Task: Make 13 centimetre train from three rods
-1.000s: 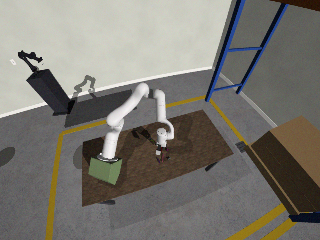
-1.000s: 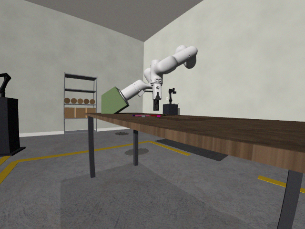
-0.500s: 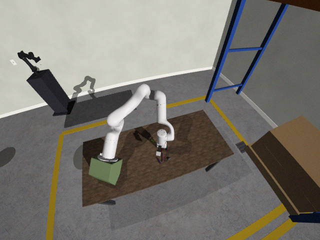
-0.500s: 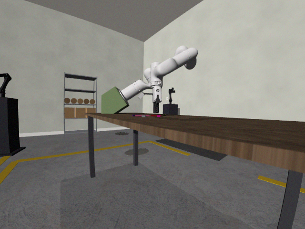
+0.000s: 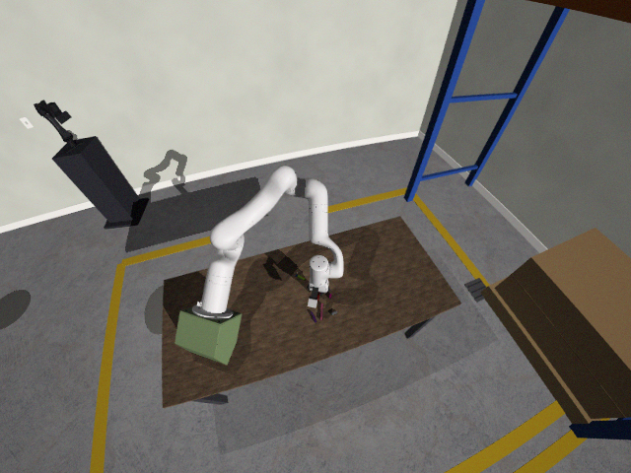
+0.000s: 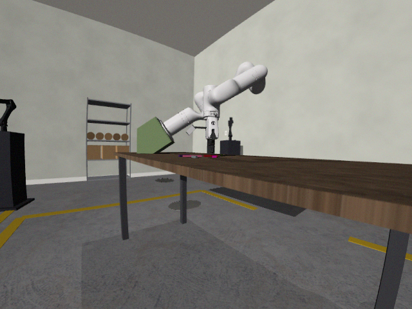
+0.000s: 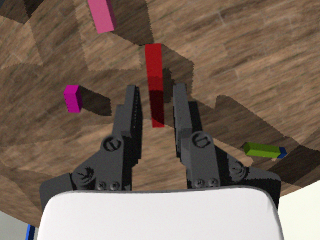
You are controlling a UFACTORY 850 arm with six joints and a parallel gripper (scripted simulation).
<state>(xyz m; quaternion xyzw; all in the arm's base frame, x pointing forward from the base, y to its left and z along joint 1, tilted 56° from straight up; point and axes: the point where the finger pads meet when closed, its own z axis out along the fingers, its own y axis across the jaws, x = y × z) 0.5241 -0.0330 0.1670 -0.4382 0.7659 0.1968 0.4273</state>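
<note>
Now: hand 30 mm above the red rod. The rest, counted from my hand: magenta rod: 60 mm ahead, 30 mm below, 20 mm to the right; pink rod: 100 mm to the right, 30 mm below; purple rod: 120 mm to the right, 40 mm behind, 30 mm below.
</note>
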